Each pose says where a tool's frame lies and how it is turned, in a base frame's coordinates. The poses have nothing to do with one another.
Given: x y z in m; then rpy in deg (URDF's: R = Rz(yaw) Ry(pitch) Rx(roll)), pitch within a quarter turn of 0, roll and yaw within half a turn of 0.
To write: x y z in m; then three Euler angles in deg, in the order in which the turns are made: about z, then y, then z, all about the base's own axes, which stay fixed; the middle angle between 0 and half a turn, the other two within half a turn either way. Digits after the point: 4 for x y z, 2 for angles.
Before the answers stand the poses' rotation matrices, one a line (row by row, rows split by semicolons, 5 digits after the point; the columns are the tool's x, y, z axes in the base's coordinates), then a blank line. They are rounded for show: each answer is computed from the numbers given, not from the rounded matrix.
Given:
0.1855, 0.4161, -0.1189, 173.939, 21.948, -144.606
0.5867, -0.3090, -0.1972, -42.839, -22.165, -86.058
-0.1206, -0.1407, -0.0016, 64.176, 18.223, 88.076
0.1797, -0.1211, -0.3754, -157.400, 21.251, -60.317
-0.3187, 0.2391, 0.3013, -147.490, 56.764, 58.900
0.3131, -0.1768, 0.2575, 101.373, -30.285, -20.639
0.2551, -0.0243, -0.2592, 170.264, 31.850, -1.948
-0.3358, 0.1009, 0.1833, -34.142, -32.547, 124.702
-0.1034, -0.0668, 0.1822, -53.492, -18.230, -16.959
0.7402, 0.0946, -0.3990, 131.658, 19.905, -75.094
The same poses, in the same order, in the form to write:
-0.75611 -0.60813 0.24183; -0.53722 0.78777 0.30135; -0.37376 0.09793 -0.92234
0.06367 0.74917 0.65931; -0.92391 -0.20551 0.32273; 0.37728 -0.62969 0.67908
0.03189 -0.42591 0.90420; 0.94931 0.29595 0.10592; -0.31272 0.85499 0.41376
0.46153 -0.87104 0.16816; -0.80970 -0.33616 0.48102; -0.36245 -0.35816 -0.86043
0.28311 0.48989 -0.82454; 0.46931 -0.82051 -0.32636; -0.83642 -0.29457 -0.46220
0.80811 -0.53218 -0.25249; -0.30438 -0.01027 -0.95250; 0.50430 0.84657 -0.17028
0.84894 0.05568 -0.52554; -0.02887 -0.98806 -0.15133; -0.52770 0.14365 -0.83720
-0.47990 -0.85233 -0.20792; 0.69301 -0.22295 -0.68559; 0.53799 -0.47310 0.69767
0.90850 0.41405 0.05643; -0.27705 0.49572 0.82311; 0.31283 -0.76343 0.56507
0.24187 -0.57688 -0.78020; -0.90862 -0.41679 0.02650; -0.34046 0.70249 -0.62497

0.1855, 0.4161, -0.1189, 14.68, 157.27, 51.25
0.5867, -0.3090, -0.1972, -120.93, 47.23, 26.08
-0.1206, -0.1407, -0.0016, 69.91, 65.56, 6.68
0.1797, -0.1211, -0.3754, -44.66, 149.37, 70.73
-0.3187, 0.2391, 0.3013, -19.40, 117.53, -158.41
0.3131, -0.1768, 0.2575, 120.78, 99.80, -104.85
0.2551, -0.0243, -0.2592, 15.23, 146.85, -163.94
-0.3358, 0.1009, 0.1833, -138.67, 45.76, -106.87
-0.1034, -0.0668, 0.1822, -112.28, 55.59, 86.08
0.7402, 0.0946, -0.3990, 64.14, 128.68, 178.05

